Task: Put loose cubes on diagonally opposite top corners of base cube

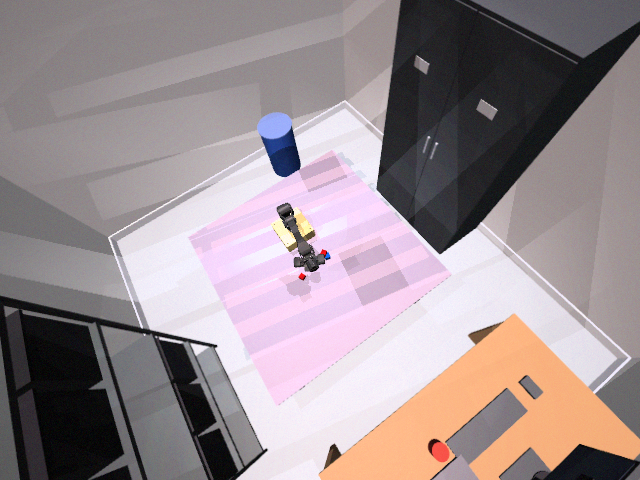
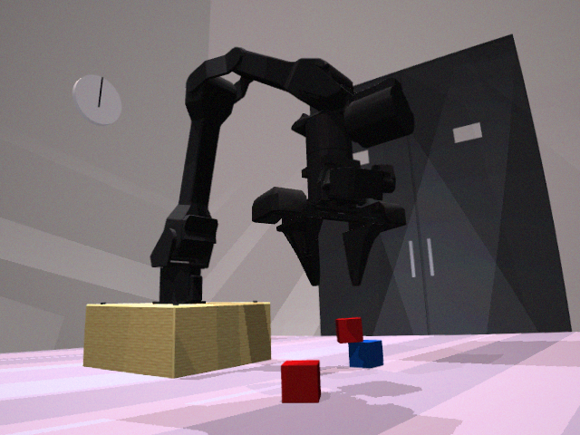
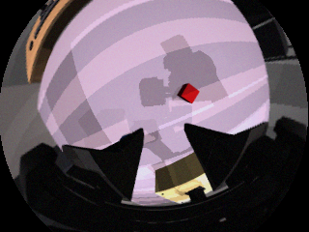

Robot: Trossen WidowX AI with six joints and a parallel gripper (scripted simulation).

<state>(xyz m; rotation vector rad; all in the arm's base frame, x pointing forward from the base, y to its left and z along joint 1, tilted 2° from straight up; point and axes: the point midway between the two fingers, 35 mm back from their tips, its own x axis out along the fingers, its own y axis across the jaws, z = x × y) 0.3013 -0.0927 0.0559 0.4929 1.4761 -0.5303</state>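
The blue base cube is 13 cm to the left of my gripper tip and 9 cm below it.
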